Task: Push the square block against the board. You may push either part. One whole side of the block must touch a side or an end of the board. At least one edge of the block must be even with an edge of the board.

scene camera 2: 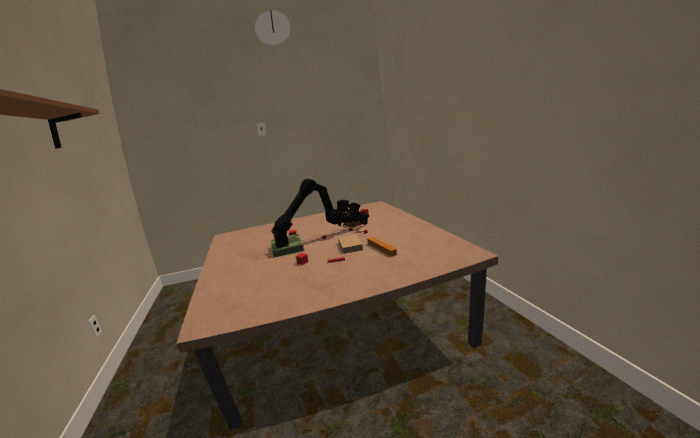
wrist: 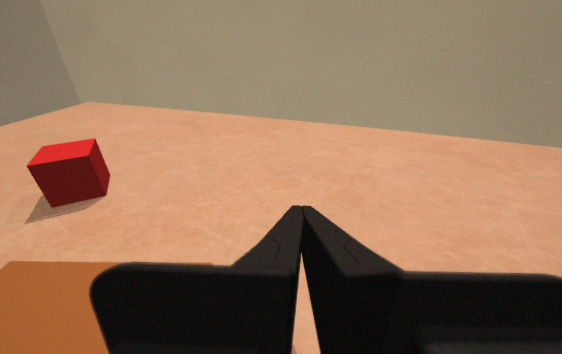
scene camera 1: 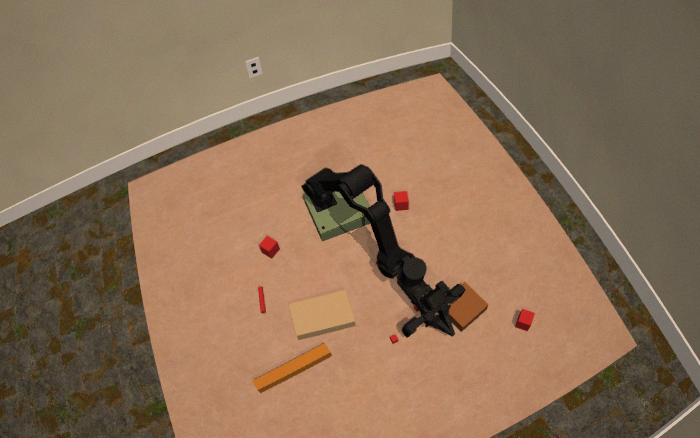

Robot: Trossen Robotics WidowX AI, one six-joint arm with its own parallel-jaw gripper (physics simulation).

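Where they show: gripper, fingertip midpoint: (scene camera 2: pixel 368 215) (wrist: pixel 300 215) (scene camera 1: pixel 453 335); arm's base, link origin: (scene camera 2: pixel 281 245) (scene camera 1: pixel 323 200).
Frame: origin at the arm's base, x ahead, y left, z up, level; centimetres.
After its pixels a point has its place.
Observation:
The square block (scene camera 1: pixel 468 305) @(x 49.1, y 21.7, z -1.0 cm) (wrist: pixel 50 310) @(x 50.3, y 22.4, z -1.0 cm) is brown and lies flat on the table at the right in scene camera 1. The arm covers part of it there, and it is mostly hidden in scene camera 2. The board (scene camera 1: pixel 321 312) @(x 33.4, y -14.0, z -1.0 cm) (scene camera 2: pixel 350 241) @(x 33.4, y -15.3, z -1.0 cm) is a flat beige rectangle, well apart from the block, to its left in scene camera 1. My gripper (scene camera 1: pixel 452 333) @(x 55.8, y 13.4, z 1.4 cm) (wrist: pixel 300 215) @(x 55.8, y 13.4, z 1.4 cm) is shut and empty. Its fingertips are beside the block's lower corner in scene camera 1. In the wrist view the block is at the lower left, partly behind a finger. Contact cannot be told.
An orange bar (scene camera 1: pixel 292 367) @(x 45.3, y -27.0, z -1.1 cm) (scene camera 2: pixel 382 246) @(x 44.3, y -30.6, z -1.4 cm) lies below the board in scene camera 1. A red stick (scene camera 1: pixel 261 299) @(x 22.0, y -27.9, z -2.8 cm) lies left of it. A small red cube (scene camera 1: pixel 393 338) @(x 47.8, y 0.0, z -2.6 cm) lies between board and gripper. A larger red cube (scene camera 1: pixel 525 319) @(x 61.2, y 33.6, z -0.2 cm) (wrist: pixel 72 174) @(x 59.5, y 32.6, z -1.5 cm) stands beyond the block.

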